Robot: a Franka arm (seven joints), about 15 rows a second.
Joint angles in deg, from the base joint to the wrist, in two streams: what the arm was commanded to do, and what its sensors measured. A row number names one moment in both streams.
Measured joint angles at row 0:
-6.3, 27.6, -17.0, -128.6, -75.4, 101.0, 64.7
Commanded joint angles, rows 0 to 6:
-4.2, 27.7, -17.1, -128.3, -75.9, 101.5, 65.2
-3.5, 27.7, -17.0, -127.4, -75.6, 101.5, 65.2
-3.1, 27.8, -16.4, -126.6, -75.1, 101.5, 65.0
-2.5, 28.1, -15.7, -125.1, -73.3, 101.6, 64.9
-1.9, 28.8, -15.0, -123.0, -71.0, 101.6, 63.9
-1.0, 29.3, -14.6, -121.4, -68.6, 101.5, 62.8
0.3, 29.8, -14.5, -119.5, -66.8, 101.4, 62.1
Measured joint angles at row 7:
-1.8, 27.8, -14.9, -124.1, -70.6, 101.4, 64.1
